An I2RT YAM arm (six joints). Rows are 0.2 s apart.
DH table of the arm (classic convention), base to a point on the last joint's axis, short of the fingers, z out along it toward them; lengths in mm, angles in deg. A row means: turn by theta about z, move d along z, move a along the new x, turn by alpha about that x. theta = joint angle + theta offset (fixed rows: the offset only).
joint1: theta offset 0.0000, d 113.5, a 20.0, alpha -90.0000
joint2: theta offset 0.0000, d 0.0, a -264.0, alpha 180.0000
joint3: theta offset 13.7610, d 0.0, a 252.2, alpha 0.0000
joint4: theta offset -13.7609, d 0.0, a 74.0, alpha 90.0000
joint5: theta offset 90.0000, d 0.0, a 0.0, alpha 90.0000
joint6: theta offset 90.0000, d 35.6, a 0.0, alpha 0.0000
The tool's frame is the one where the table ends.
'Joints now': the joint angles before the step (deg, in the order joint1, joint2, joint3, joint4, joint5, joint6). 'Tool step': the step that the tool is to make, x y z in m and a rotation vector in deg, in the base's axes. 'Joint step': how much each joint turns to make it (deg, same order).
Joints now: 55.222, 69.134, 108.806, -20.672, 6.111, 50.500
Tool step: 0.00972, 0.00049, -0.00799, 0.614, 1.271, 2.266
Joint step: -3.297, -0.542, -2.886, 1.883, -4.822, 3.109
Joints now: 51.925, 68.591, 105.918, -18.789, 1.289, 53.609
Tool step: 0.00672, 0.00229, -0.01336, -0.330, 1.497, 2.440
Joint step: -1.862, -1.239, -4.413, 1.998, -3.798, 2.235
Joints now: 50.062, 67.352, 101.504, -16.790, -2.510, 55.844
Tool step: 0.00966, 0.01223, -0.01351, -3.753, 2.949, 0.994
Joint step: -0.058, 1.352, -0.980, -2.431, -1.055, 0.127
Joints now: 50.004, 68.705, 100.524, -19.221, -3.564, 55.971
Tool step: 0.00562, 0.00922, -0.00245, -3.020, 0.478, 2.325
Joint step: 0.006, 2.104, 1.880, -2.490, -2.581, -1.096
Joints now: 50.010, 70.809, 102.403, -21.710, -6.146, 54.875
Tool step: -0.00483, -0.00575, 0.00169, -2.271, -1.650, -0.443
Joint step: 0.000, -0.697, 0.812, -2.486, -0.007, -2.775
